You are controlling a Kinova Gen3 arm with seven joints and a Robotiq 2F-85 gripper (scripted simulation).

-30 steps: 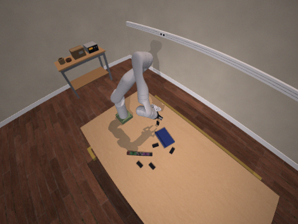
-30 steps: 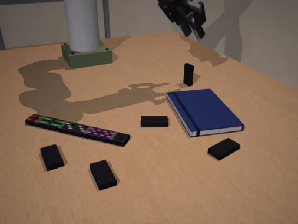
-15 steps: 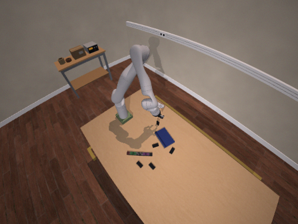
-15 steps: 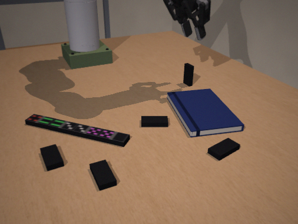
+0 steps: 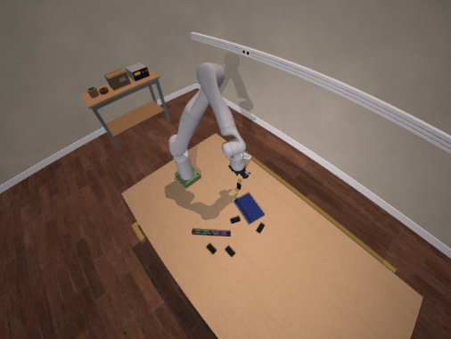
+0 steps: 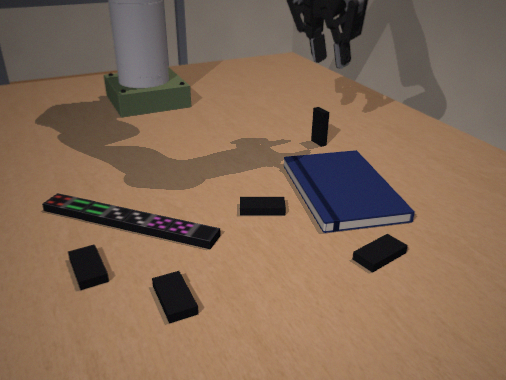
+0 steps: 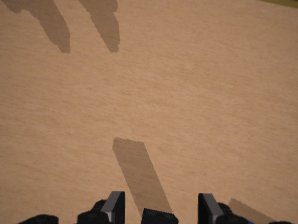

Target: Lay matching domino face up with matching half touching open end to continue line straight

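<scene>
Right now the purple domino is 10 mm to the right of my hand and 110 mm below it. The rest, counted from my hand: blue book: 150 mm ahead, 60 mm to the right, 130 mm below.
</scene>
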